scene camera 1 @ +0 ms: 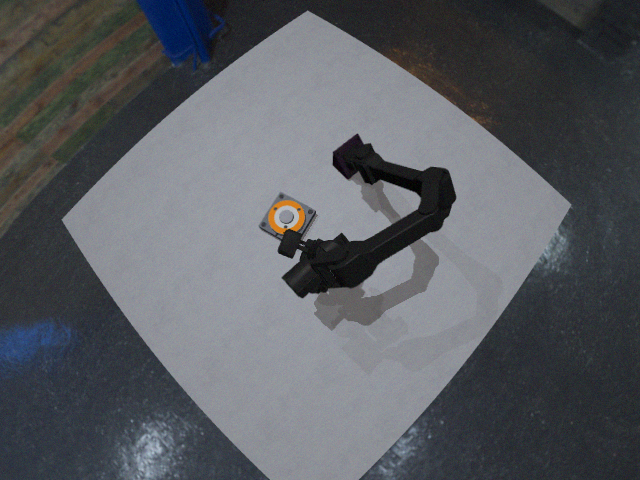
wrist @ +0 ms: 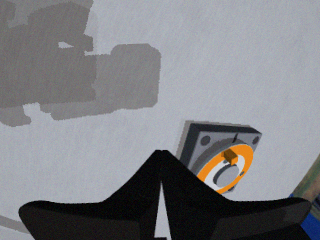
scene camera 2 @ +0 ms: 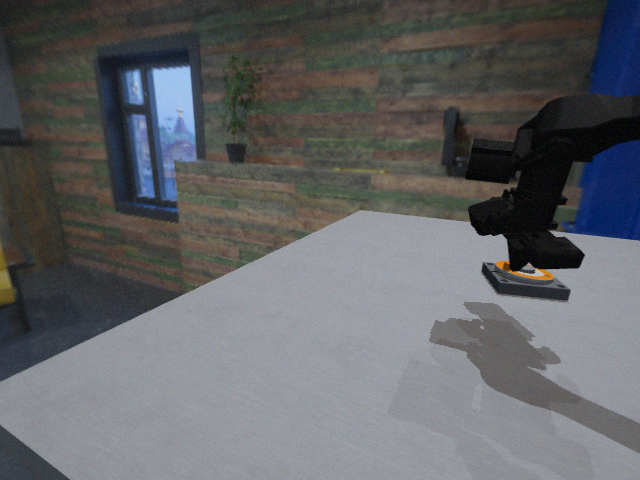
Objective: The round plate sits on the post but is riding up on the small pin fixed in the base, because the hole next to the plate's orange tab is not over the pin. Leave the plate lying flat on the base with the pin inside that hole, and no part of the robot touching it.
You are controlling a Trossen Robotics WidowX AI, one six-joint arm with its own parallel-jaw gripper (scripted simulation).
Labels:
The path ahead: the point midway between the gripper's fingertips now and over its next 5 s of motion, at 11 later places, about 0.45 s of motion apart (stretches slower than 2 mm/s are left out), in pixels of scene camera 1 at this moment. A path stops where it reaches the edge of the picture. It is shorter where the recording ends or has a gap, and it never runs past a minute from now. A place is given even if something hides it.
My gripper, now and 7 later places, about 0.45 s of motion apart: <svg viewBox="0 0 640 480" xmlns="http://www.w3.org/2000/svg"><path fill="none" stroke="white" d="M312 255L291 229L289 230L288 233L284 233L280 233L277 229L276 229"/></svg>

